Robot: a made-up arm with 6 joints. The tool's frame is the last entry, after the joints.
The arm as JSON. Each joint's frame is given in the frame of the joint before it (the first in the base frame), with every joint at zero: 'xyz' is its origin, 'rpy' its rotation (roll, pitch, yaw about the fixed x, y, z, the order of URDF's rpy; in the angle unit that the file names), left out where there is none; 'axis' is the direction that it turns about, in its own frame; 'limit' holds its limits. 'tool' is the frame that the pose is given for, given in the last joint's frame.
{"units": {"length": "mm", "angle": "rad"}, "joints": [
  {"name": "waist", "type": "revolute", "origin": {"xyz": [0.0, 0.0, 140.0]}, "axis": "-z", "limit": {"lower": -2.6, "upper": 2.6}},
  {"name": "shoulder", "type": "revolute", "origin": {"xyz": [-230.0, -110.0, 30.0]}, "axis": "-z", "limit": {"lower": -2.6, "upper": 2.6}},
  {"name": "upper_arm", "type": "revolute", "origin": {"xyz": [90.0, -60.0, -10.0]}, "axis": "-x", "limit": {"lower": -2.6, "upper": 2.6}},
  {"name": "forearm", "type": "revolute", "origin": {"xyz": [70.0, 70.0, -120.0]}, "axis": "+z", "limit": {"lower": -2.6, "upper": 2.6}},
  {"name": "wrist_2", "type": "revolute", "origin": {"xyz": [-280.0, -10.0, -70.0]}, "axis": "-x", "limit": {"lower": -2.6, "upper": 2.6}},
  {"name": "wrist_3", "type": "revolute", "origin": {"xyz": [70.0, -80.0, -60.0]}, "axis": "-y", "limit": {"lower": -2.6, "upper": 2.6}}
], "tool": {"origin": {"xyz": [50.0, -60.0, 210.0]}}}
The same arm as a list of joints. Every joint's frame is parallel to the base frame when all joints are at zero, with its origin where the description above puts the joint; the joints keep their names.
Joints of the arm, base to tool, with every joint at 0 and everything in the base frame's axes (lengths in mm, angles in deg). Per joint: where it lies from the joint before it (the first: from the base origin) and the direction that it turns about. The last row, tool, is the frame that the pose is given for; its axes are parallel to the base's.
waist: axis -z origin 0.0 0.0 140.0
shoulder: axis -z origin -230.0 -110.0 30.0
upper_arm: axis -x origin 90.0 -60.0 -10.0
forearm: axis +z origin 70.0 70.0 -120.0
wrist_2: axis -x origin -280.0 -10.0 -70.0
wrist_3: axis -y origin 70.0 -80.0 -60.0
tool: origin 50.0 -60.0 210.0
Joint limits (deg, base to tool): -148.97..148.97 -148.97..148.97 -148.97..148.97 -148.97..148.97 -148.97..148.97 -148.97..148.97

